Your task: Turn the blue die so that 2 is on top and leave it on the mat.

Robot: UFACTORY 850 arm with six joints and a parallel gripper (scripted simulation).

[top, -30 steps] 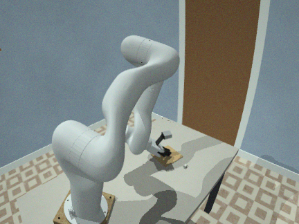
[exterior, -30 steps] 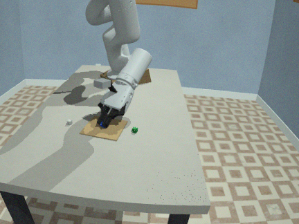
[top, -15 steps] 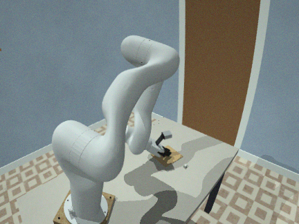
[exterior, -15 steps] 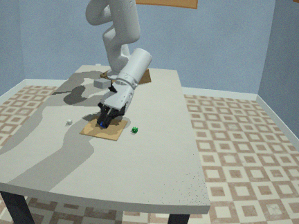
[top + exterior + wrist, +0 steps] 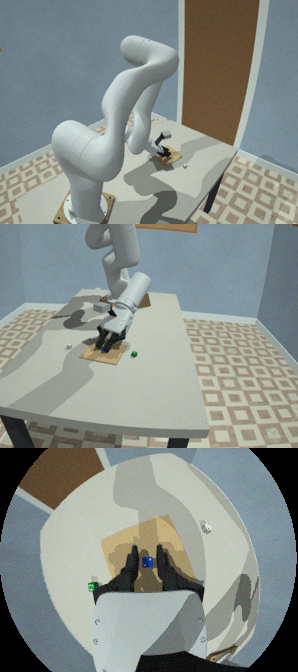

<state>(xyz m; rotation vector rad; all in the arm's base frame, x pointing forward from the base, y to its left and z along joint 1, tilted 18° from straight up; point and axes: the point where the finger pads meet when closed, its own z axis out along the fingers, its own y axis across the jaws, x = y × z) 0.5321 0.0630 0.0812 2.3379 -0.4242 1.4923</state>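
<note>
My gripper is now 2 cm above the blue die. The rest, counted from my hand: white die: 1 cm ahead, 14 cm to the right, 2 cm below; green die: 11 cm to the left, 2 cm below; tan mat: 3 cm below.
</note>
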